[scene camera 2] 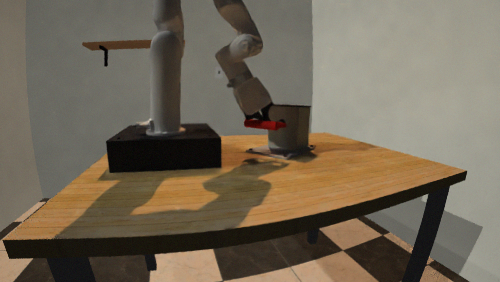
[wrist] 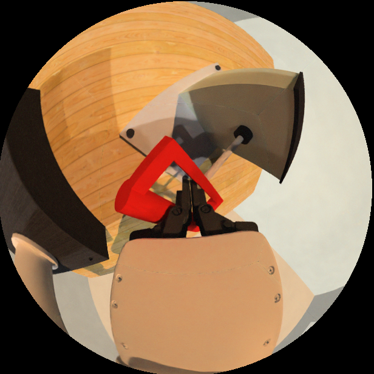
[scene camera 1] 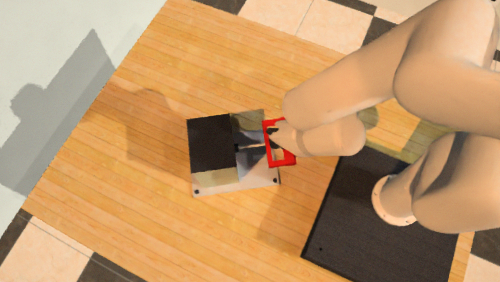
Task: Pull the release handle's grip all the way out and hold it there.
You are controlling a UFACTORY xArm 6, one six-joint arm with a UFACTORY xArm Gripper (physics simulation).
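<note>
The release handle's red frame [scene camera 1: 269, 151] [scene camera 2: 262, 124] [wrist: 149, 167] stands out from the housing [scene camera 1: 211, 142] [scene camera 2: 292, 130] [wrist: 215, 110] on a pale rod [scene camera 1: 253, 146] [wrist: 225, 156]. Its thick round grip [wrist: 144, 205] is on the side away from the housing. A stretch of rod shows between the housing and the frame. My gripper [scene camera 1: 272, 132] [scene camera 2: 265, 116] [wrist: 190, 188] reaches into the frame's opening from above. Its fingers are together, with nothing seen between them. The grip is beside the fingers, not between them; the wrist view does not show whether they touch it.
The housing stands on a pale base plate [scene camera 1: 256, 183] [scene camera 2: 260, 149] [wrist: 150, 116] with dark bolts, on the wooden table [scene camera 1: 150, 225] [scene camera 2: 325, 185] [wrist: 80, 130]. The arm's black base block [scene camera 1: 330, 220] [scene camera 2: 162, 154] [wrist: 55, 185] is on the grip's side. A wall shelf [scene camera 2: 120, 45] hangs behind the arm.
</note>
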